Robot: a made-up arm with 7 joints. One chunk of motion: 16 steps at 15 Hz.
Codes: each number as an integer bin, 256 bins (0 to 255) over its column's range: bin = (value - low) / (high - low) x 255, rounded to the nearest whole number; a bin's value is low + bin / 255 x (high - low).
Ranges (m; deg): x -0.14..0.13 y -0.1..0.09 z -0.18..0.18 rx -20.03..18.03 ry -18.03..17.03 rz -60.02..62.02
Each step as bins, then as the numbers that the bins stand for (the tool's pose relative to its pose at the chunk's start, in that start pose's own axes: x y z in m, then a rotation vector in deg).
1 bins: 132 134 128 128 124 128
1 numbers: -0.0002 -0.0002 0.0007 -0.93 -0.98 1.24
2 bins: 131 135 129 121 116 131
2 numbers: -0.0013 0.0006 0.0021 -1.97 -2.08 2.68
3 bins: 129 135 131 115 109 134
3 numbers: -0.0034 0.0006 0.0049 -2.87 -3.04 4.11
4 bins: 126 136 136 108 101 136
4 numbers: -0.0066 0.0013 0.0120 -3.91 -4.14 5.07
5 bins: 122 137 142 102 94 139
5 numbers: -0.0108 0.0021 0.0205 -4.81 -5.11 6.50
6 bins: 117 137 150 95 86 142
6 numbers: -0.0161 0.0021 0.0318 -5.85 -6.21 7.94
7 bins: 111 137 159 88 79 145
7 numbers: -0.0225 0.0021 0.0445 -6.90 -7.17 9.38
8 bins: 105 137 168 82 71 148
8 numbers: -0.0288 0.0021 0.0572 -7.79 -8.27 10.81
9 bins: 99 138 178 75 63 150
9 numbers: -0.0352 0.0028 0.0713 -8.84 -9.37 11.77
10 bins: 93 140 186 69 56 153
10 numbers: -0.0415 0.0043 0.0826 -9.73 -10.33 13.20
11 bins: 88 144 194 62 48 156
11 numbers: -0.0468 0.0073 0.0939 -10.78 -11.43 14.64
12 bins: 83 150 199 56 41 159
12 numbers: -0.0521 0.0118 0.1009 -11.67 -12.39 16.08
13 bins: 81 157 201 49 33 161
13 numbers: -0.0542 0.0170 0.1038 -12.72 -13.49 17.03
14 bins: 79 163 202 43 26 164
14 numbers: -0.0564 0.0215 0.1052 -13.61 -14.46 18.47
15 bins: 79 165 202 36 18 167
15 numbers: -0.0564 0.0229 0.1052 -14.66 -15.56 19.90
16 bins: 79 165 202 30 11 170
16 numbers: -0.0564 0.0229 0.1052 -15.55 -16.52 21.34
